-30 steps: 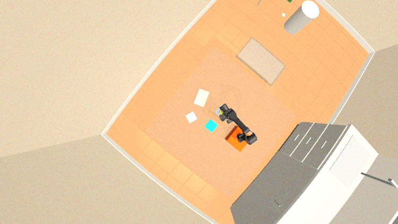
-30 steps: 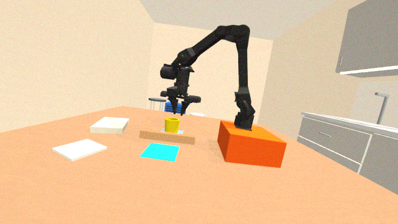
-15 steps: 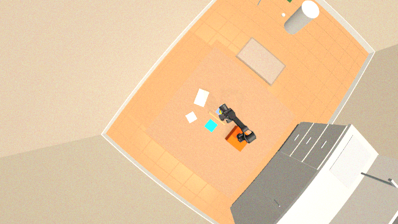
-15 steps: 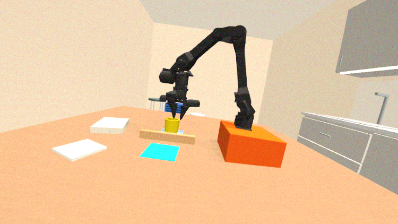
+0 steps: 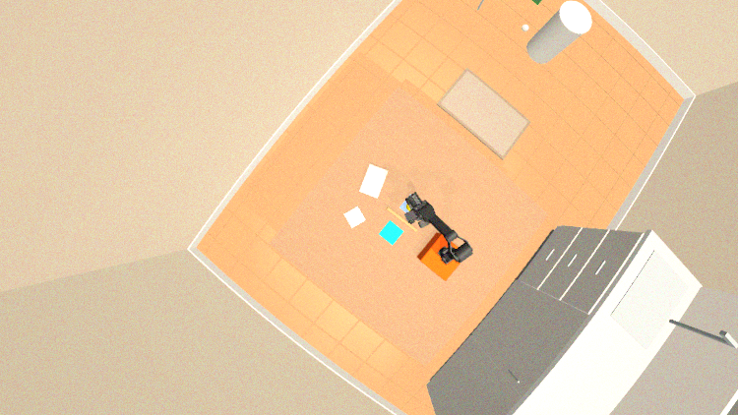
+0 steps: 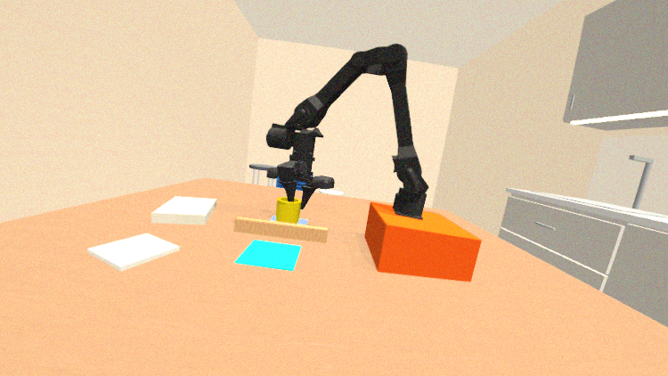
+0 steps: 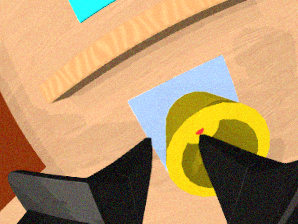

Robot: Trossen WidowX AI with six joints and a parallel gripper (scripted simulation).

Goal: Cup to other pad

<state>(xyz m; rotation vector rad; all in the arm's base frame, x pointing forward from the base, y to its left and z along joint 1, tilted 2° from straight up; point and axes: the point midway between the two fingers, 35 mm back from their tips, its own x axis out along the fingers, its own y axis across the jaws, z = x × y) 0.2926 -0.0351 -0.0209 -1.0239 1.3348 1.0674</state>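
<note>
The yellow cup lies 20 mm below my gripper tip, 20 mm ahead of it and 10 mm to the right of it. From my gripper tip the other things lie so: light blue pad: 60 mm below, 30 mm ahead, 10 mm to the right; then red marble: 40 mm below, 20 mm to the right, 20 mm ahead; then wooden bar: 90 mm to the left, 50 mm below, 10 mm ahead.
</note>
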